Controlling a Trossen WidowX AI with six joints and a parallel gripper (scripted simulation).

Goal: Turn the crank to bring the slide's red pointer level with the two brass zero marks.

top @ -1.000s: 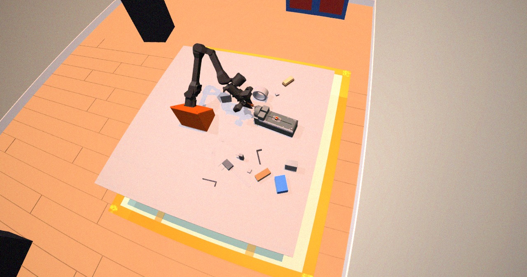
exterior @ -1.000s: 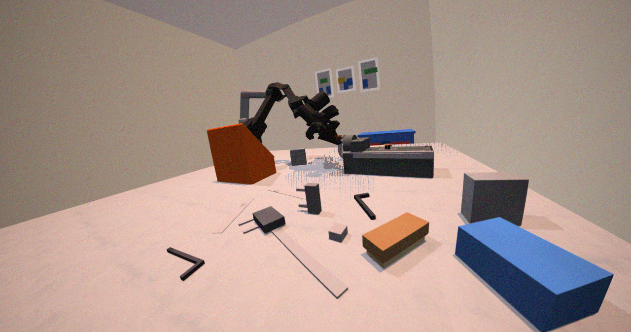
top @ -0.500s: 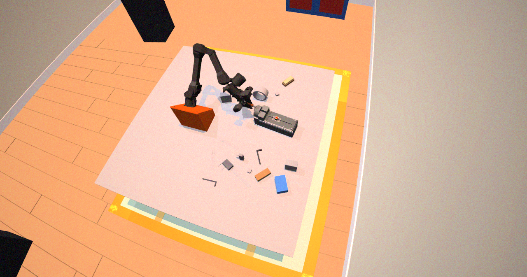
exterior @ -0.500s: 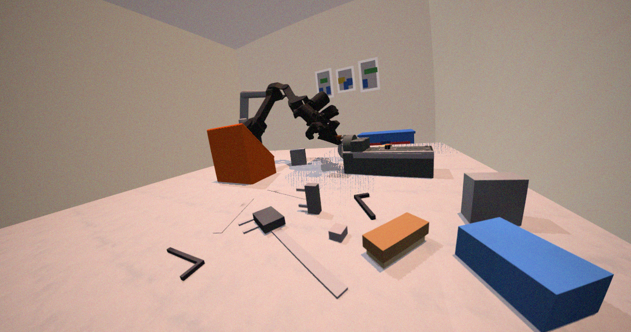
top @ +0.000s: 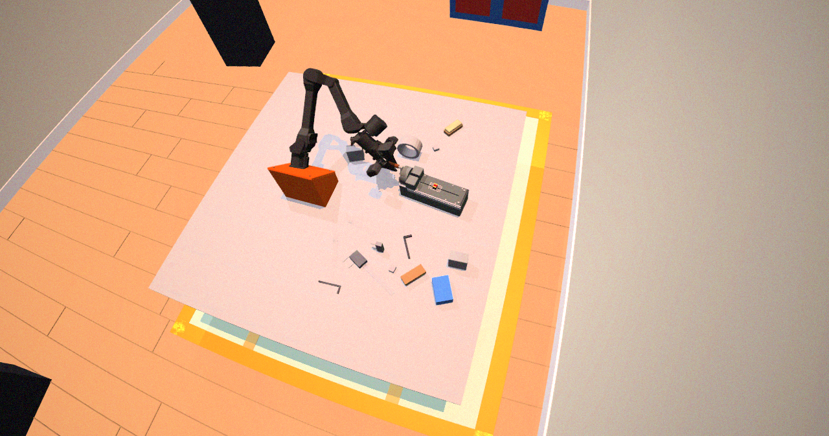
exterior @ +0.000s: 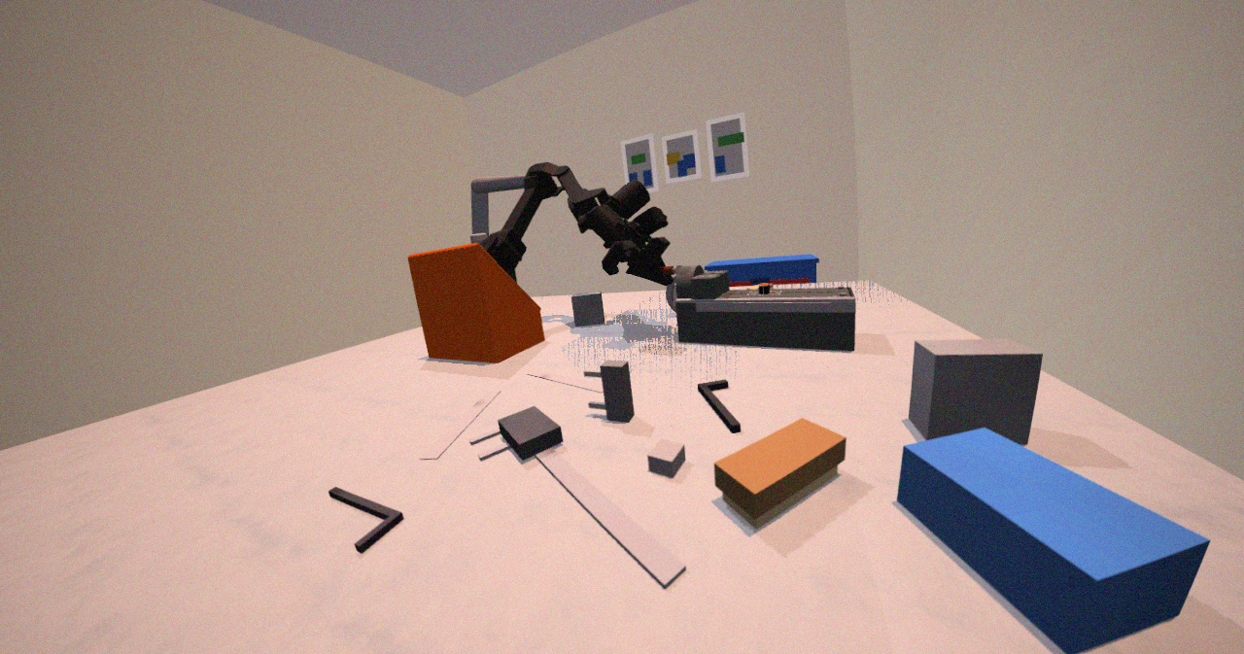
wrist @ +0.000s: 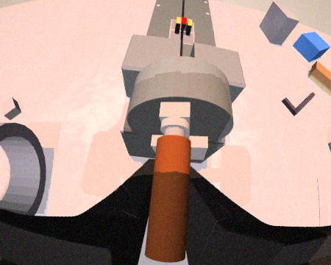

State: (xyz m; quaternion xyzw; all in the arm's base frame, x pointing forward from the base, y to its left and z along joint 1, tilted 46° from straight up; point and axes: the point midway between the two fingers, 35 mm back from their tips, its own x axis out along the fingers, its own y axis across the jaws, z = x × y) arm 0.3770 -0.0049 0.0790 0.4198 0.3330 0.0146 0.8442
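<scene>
The crank handle lies 20 mm behind my gripper tip and 20 mm above it. From my gripper tip the other things lie so: red pointer 160 mm ahead, 50 mm to the right, 10 mm below; blue block 440 mm to the right, 240 mm ahead, 80 mm below.
</scene>
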